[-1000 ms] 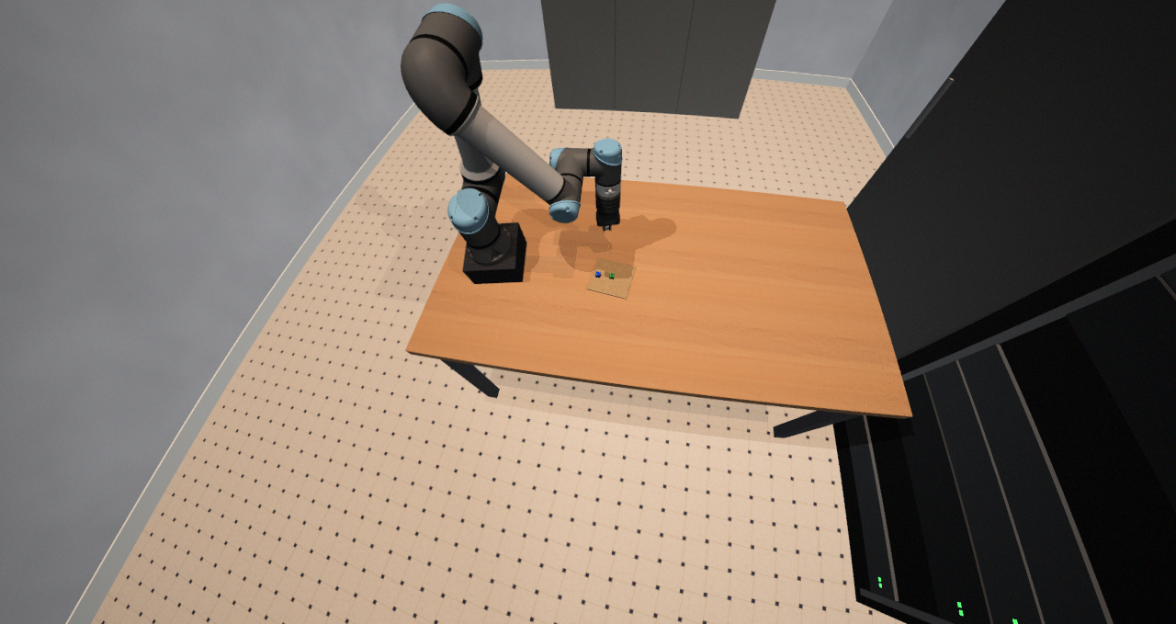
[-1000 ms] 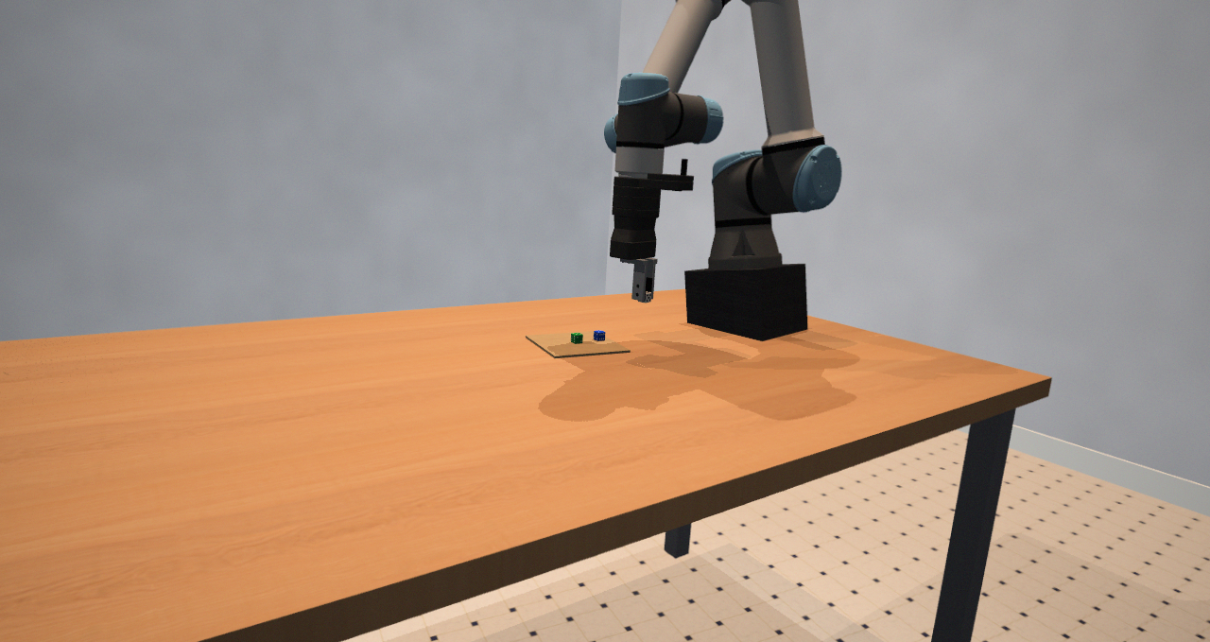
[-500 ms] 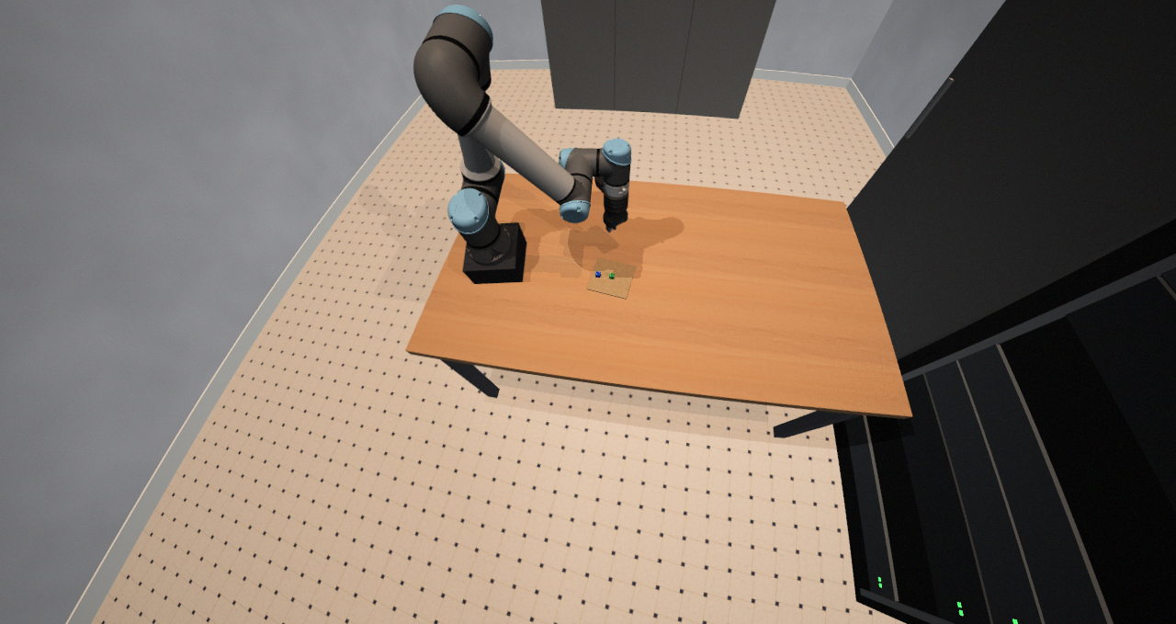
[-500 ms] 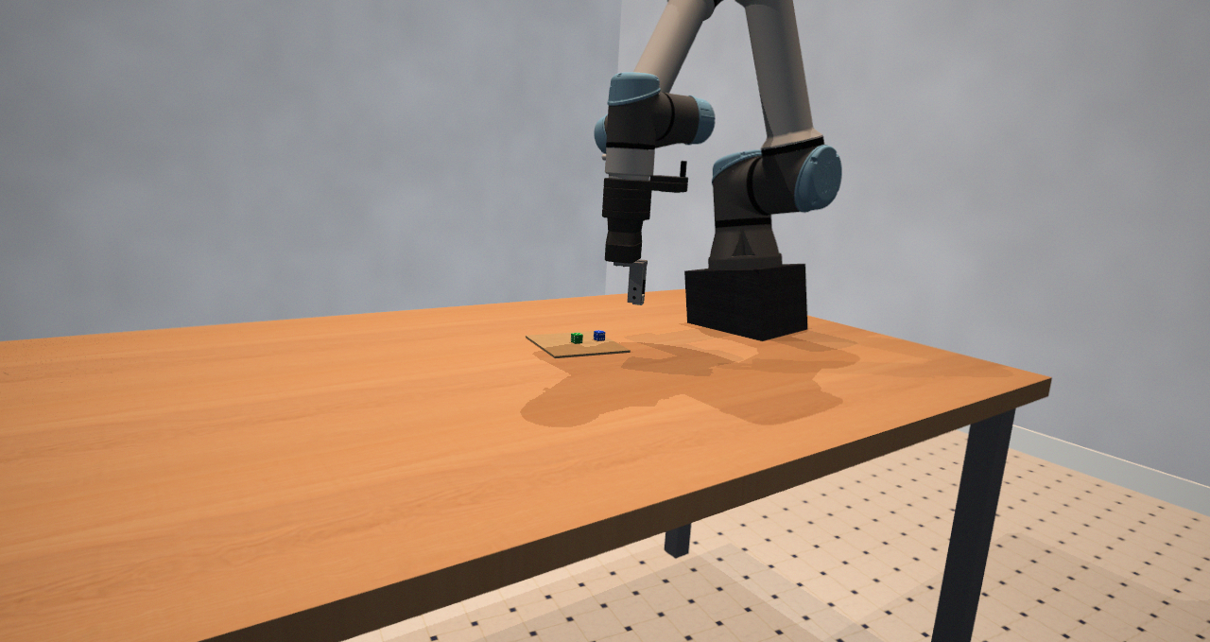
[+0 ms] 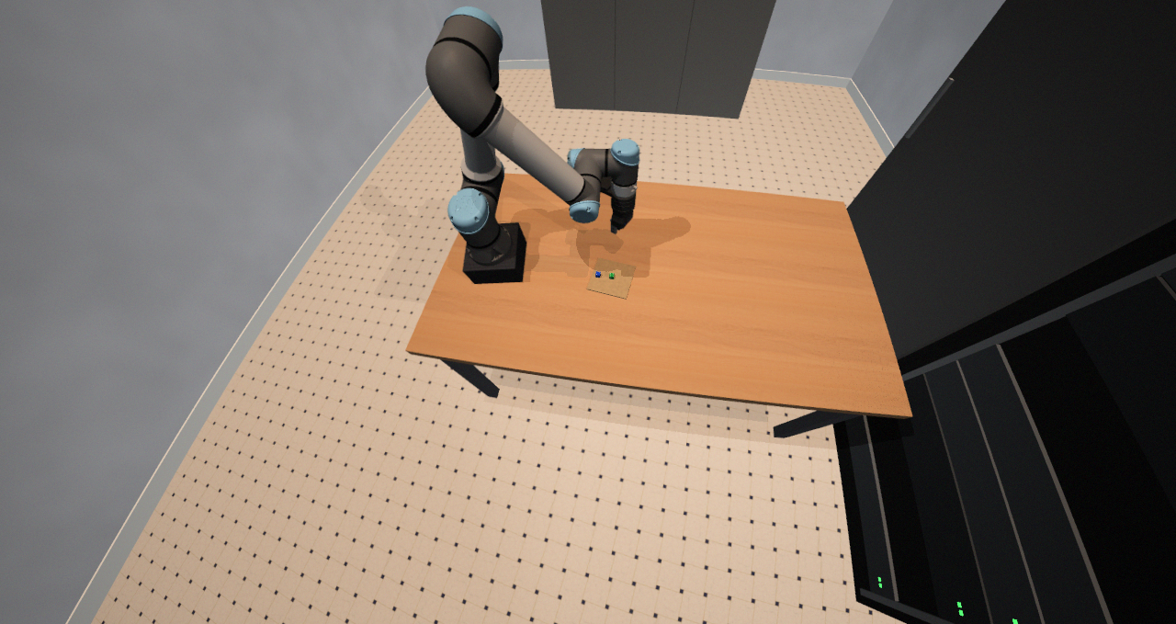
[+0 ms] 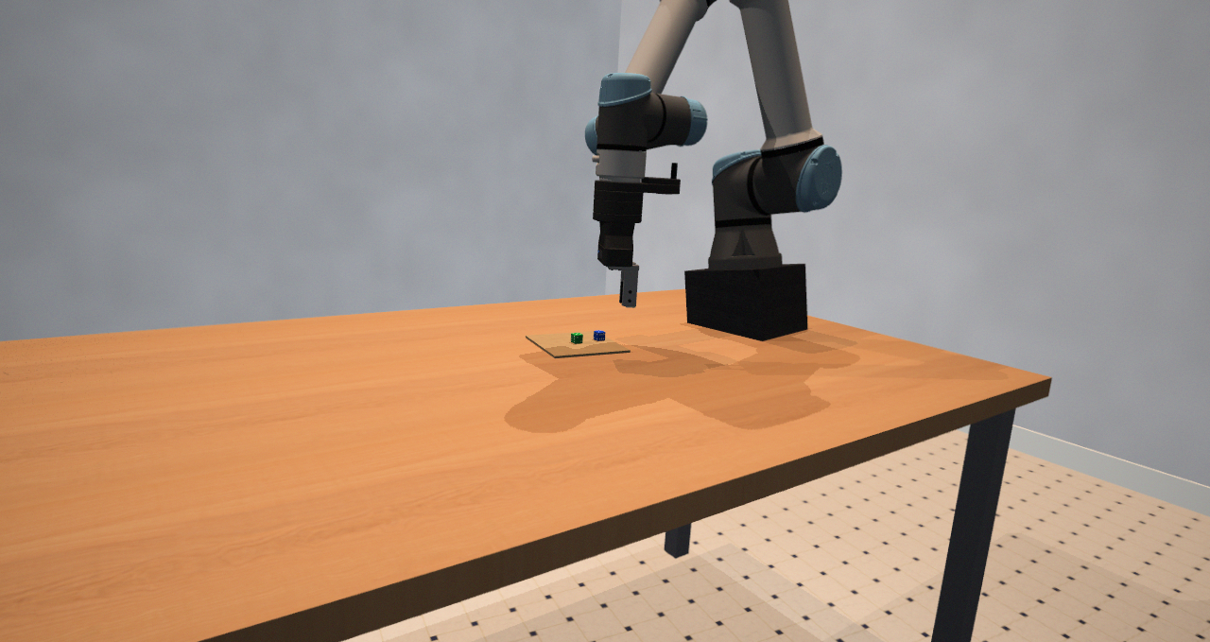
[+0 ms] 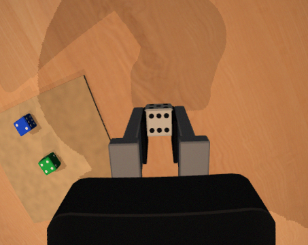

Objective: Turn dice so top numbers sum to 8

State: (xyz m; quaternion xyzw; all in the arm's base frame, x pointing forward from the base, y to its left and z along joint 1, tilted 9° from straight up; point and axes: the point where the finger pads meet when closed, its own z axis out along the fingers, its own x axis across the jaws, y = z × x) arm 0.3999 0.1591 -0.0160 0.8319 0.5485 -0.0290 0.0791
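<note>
The green die lies 13 cm to the right of my hand, 10 cm below it and 1 cm ahead of it. From my hand the other things lie so: white die: 1 cm below; mat: 13 cm to the right, 11 cm below, 1 cm ahead; blue die: 14 cm to the right, 10 cm below, 4 cm behind.
</note>
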